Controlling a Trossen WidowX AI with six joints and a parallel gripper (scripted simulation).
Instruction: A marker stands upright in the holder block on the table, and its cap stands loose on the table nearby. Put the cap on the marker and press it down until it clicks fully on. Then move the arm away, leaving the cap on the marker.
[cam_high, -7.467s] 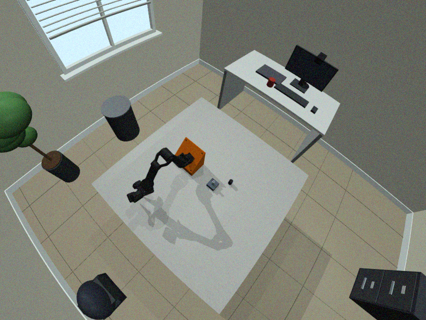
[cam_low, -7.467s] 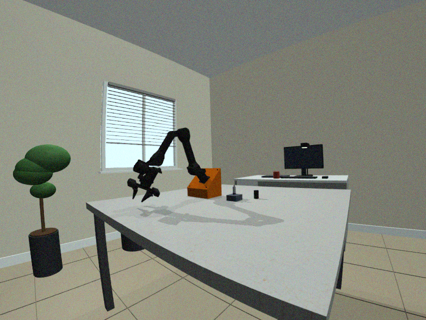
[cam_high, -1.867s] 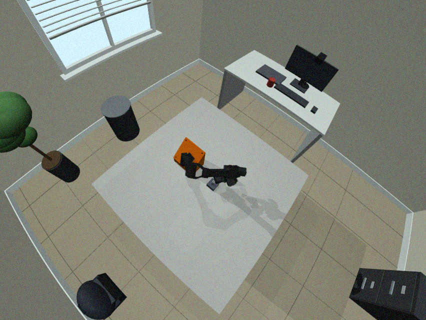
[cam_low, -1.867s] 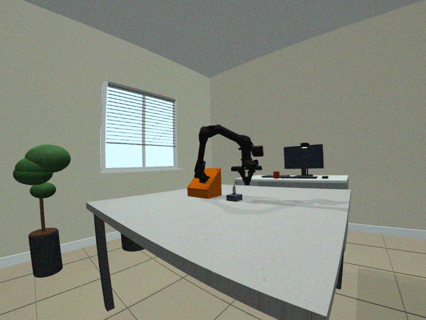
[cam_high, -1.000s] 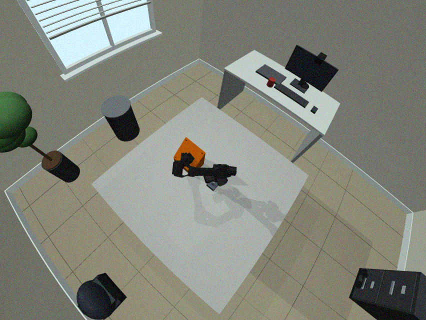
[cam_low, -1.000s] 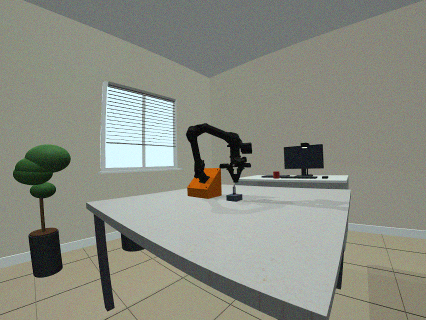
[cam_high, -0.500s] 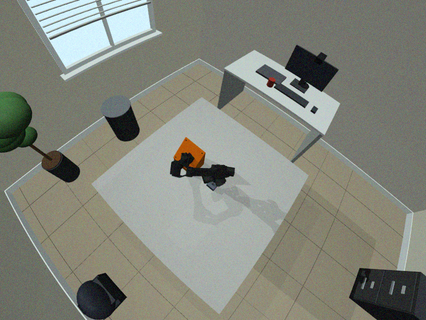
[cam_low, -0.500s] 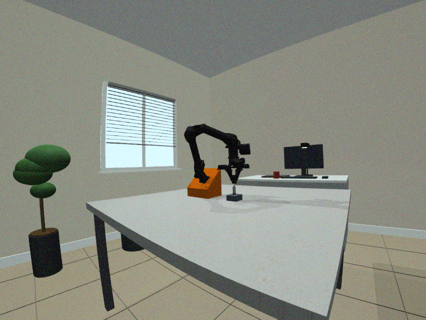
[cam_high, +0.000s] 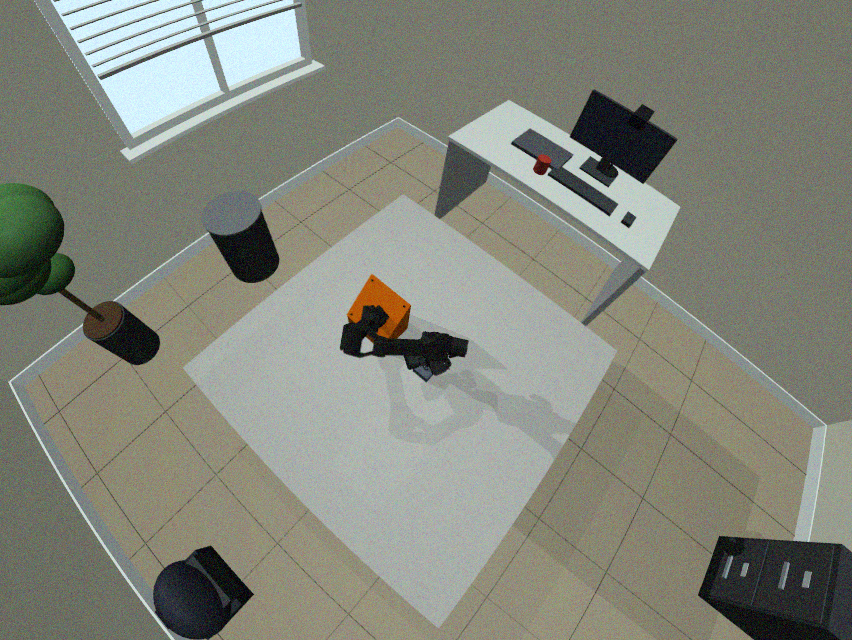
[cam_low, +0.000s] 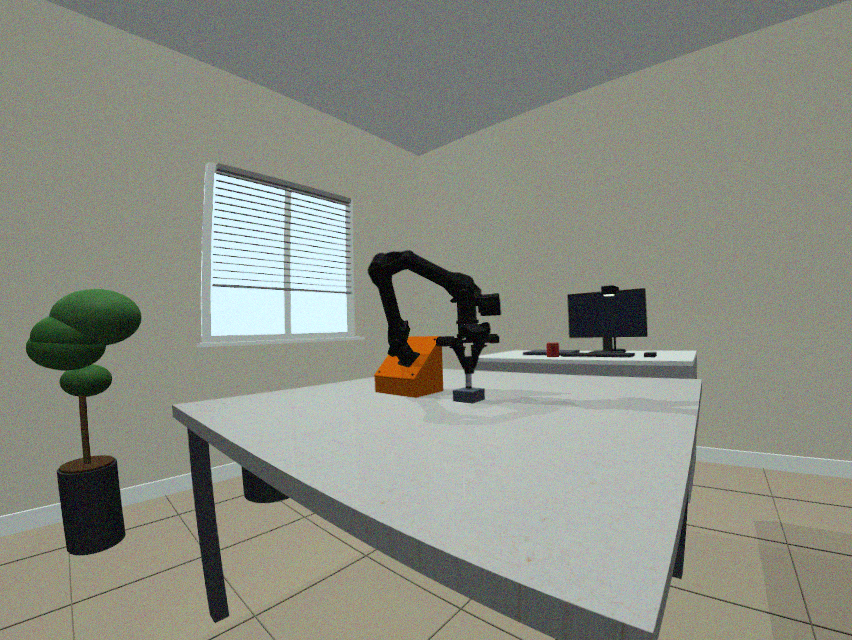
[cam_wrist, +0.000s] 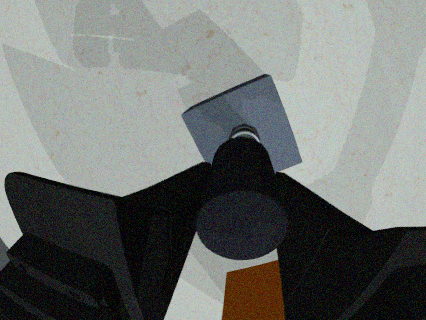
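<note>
Now: gripper tip 10 mm below the black marker cap. Also, from my gripper tip: holder block 80 mm below.
</note>
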